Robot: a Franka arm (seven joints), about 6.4 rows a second.
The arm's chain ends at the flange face. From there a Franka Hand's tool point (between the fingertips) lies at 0.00 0.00 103.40 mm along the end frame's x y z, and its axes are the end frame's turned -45 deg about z.
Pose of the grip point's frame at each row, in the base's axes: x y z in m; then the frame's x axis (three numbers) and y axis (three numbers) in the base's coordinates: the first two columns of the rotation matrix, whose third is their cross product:
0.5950, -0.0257, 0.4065, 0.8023, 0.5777, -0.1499, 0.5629, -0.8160, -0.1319
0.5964, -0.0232, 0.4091, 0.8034, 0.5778, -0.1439, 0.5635, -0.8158, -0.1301
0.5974, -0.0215, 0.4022, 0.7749, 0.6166, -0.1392, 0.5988, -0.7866, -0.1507
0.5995, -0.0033, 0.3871, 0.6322, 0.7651, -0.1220, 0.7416, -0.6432, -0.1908
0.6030, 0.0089, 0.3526, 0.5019, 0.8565, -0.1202, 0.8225, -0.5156, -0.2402
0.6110, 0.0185, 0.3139, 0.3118, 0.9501, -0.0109, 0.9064, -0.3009, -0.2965
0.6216, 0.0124, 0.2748, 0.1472, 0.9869, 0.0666, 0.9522, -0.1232, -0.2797
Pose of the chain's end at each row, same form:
0.6155, -0.0279, 0.5078, 0.9653, -0.1685, -0.1993, -0.1693, -0.9855, 0.0127
0.6163, -0.0256, 0.5105, 0.9665, -0.1683, -0.1937, -0.1696, -0.9854, 0.0098
0.6183, -0.0250, 0.5034, 0.9714, -0.1202, -0.2050, -0.1245, -0.9922, -0.0081
0.6227, -0.0064, 0.4878, 0.9714, 0.0862, -0.2212, 0.0774, -0.9958, -0.0486
0.6307, 0.0067, 0.4522, 0.9365, 0.2411, -0.2548, 0.2267, -0.9702, -0.0849
0.6405, 0.0100, 0.4126, 0.8614, 0.4591, -0.2174, 0.4204, -0.8846, -0.2019
0.6493, 0.0016, 0.3738, 0.7774, 0.6107, -0.1507, 0.5692, -0.7850, -0.2449

